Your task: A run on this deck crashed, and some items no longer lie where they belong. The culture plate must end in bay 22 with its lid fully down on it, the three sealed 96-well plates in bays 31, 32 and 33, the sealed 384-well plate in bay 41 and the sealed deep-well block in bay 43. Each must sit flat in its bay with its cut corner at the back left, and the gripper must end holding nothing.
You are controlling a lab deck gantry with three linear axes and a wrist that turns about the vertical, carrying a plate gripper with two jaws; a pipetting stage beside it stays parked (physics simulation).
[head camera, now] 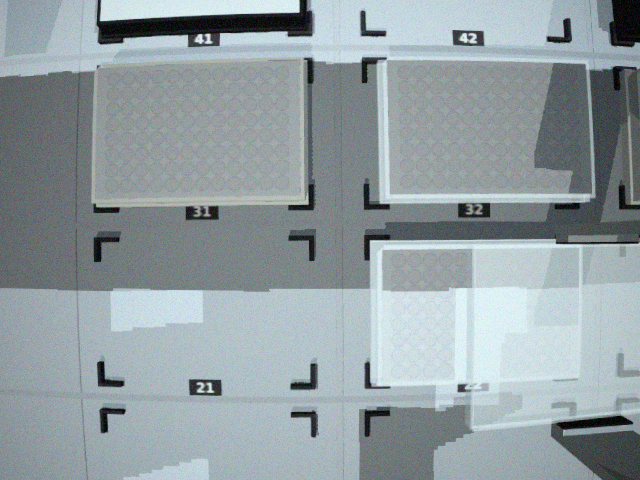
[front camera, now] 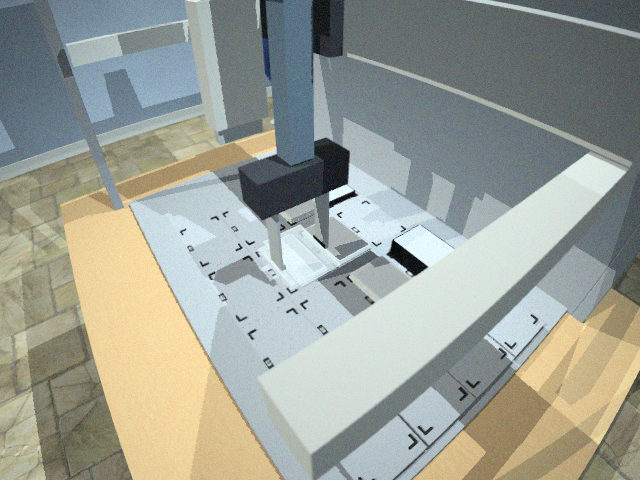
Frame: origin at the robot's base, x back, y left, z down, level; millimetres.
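Seen in the pictures: gripper, fingertip midpoint: [head camera: 589, 331] [front camera: 300, 253]; robot's base at its link origin: [front camera: 181, 232].
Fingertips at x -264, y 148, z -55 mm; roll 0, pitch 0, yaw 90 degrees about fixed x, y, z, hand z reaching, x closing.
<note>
Pixels of each thing's top centre, then the offset from my fingertips to it. "spot": a spot on its surface instead.
- culture plate at its top centre: [head camera: 484, 314] [front camera: 291, 257] dz +40, dx +36, dy +2 mm
- clear lid at its top centre: [head camera: 603, 334] [front camera: 300, 250] dz -8, dx -2, dy +0 mm
- sealed 96-well plate at its top centre: [head camera: 195, 129] [front camera: 291, 199] dz +40, dx +200, dy +109 mm
- 384-well plate at a spot on its surface: [head camera: 199, 7] spot: dz +40, dx +199, dy +182 mm
- deep-well block at its top centre: [front camera: 429, 248] dz +13, dx -128, dy +216 mm
- bay 21 at a spot on its surface: [head camera: 105, 239] spot: dz +52, dx +260, dy +47 mm
- bay 42 at a spot on its surface: [head camera: 372, 32] spot: dz +52, dx +97, dy +171 mm
The culture plate [head camera: 424, 330] sits in bay 22. The clear lid [head camera: 537, 408] [front camera: 306, 258] is raised above it, offset to the right; its front edge looks slanted in the head view. My gripper [front camera: 305, 257] [head camera: 594, 330] is shut on the lid, jaws at its front and back edges. One sealed 96-well plate [head camera: 199, 131] is in bay 31. Another [head camera: 465, 129] is in bay 32, its left edge a little off the left marks. The third [head camera: 634, 139] shows partly at bay 33. The 384-well plate [head camera: 199, 7] is in bay 41. The deep-well block [front camera: 421, 245] [head camera: 628, 20] stands at bay 43.
Corner marks of bay 21 [head camera: 105, 239] and bay 42 [head camera: 372, 32] show around the plates. A long pale beam [front camera: 439, 310] crosses the front view and hides part of the deck. A grey wall [front camera: 465, 77] stands behind the deck.
</note>
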